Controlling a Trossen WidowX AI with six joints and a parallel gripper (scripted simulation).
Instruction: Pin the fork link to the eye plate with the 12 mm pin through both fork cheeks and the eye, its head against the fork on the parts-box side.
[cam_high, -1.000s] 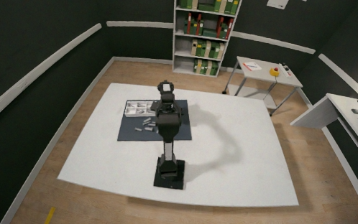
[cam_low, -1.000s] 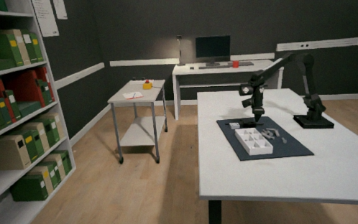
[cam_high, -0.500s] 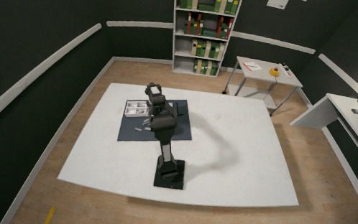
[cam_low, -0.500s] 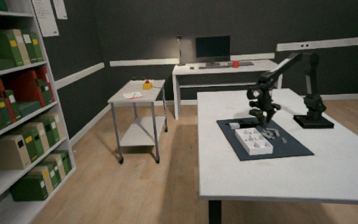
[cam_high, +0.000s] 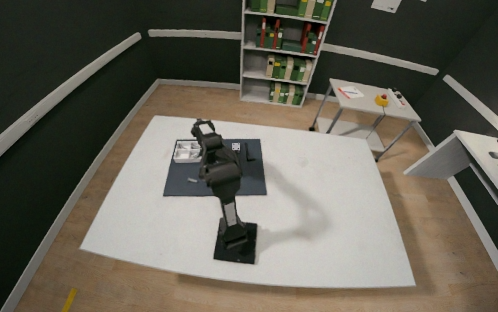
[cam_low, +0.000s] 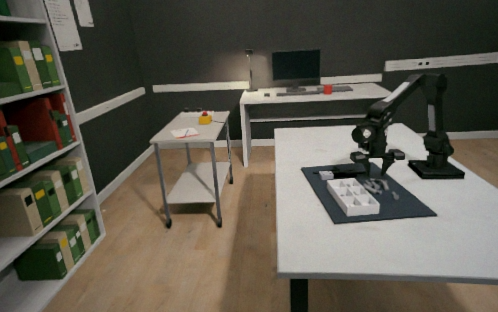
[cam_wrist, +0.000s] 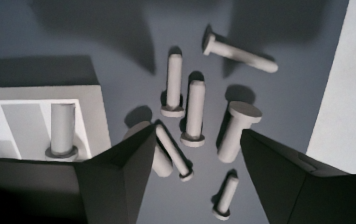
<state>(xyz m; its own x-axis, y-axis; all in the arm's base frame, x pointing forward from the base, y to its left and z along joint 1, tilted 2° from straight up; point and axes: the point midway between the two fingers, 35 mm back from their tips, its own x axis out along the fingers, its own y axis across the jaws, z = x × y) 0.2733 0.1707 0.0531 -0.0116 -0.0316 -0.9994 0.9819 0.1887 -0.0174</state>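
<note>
The pin is 7 cm below my hand, 2 cm to the right of it and 2 cm ahead of it. Round my hand: dark blue mat: 8 cm below, 6 cm ahead; then eye plate: 10 cm ahead, 9 cm to the right, 7 cm below; then white parts box: 11 cm to the left, 10 cm ahead, 7 cm below.
</note>
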